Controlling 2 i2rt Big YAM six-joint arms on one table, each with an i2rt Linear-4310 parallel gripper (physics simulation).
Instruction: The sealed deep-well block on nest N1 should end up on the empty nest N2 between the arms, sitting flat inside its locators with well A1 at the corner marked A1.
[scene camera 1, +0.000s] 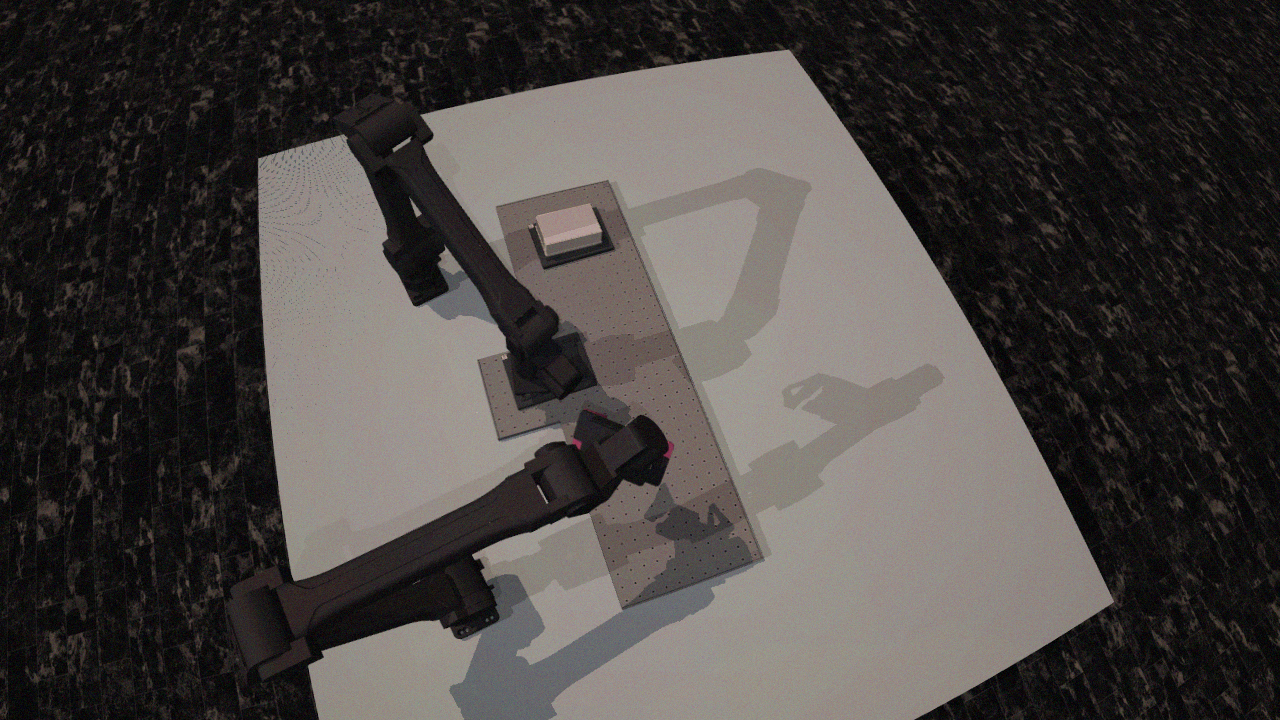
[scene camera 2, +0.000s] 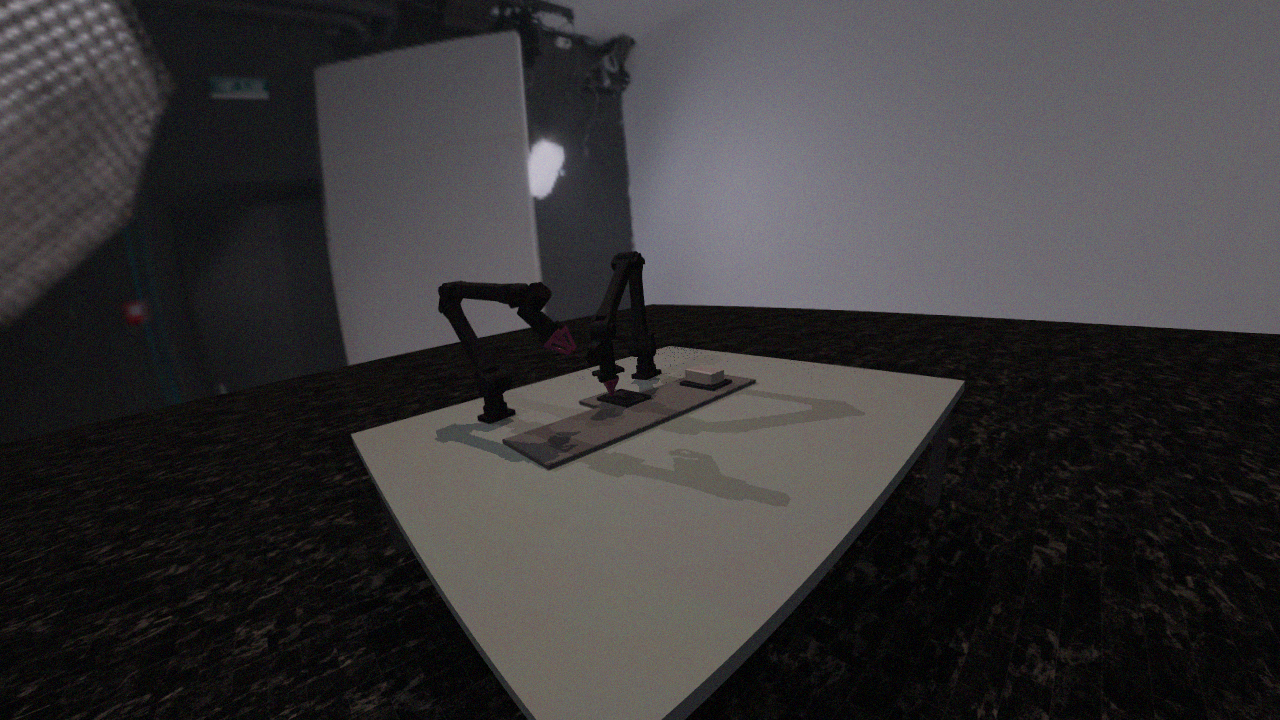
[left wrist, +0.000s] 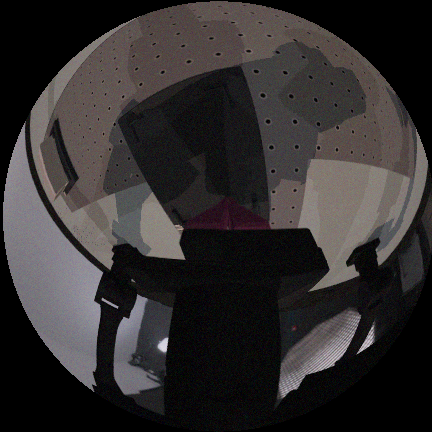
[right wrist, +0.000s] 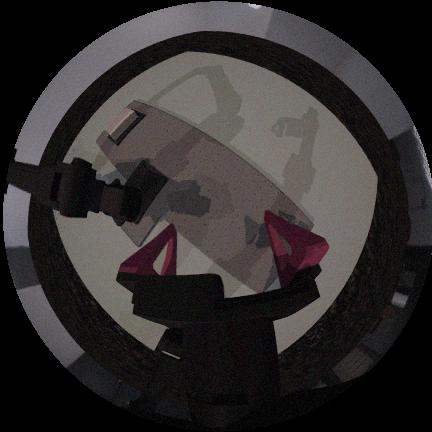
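The sealed deep-well block (scene camera 1: 569, 227) (scene camera 2: 705, 372) (right wrist: 122, 122) is a pale box sitting on the dark nest N1 (scene camera 1: 575, 256) at the far end of the perforated grey board (scene camera 1: 645, 305) (right wrist: 225, 177). It also shows small at the left edge of the left wrist view (left wrist: 51, 162). The empty nest N2 (scene camera 1: 527, 386) (scene camera 2: 626, 397) (left wrist: 169, 149) (right wrist: 151, 181) is a dark square between the arms. My left gripper (scene camera 1: 562, 376) (scene camera 2: 610, 386) (left wrist: 227, 201) is shut on nothing and hangs low over N2. My right gripper (scene camera 1: 630, 445) (scene camera 2: 562, 340) (right wrist: 218, 221) is open and empty, raised above the board's middle.
The board lies lengthwise across the white table (scene camera 1: 850, 403) (scene camera 2: 680, 555). A lighter grey plate (scene camera 1: 497, 413) sticks out from under N2. The arm bases stand to the left of the board in scene camera 1. Dark floor surrounds the table.
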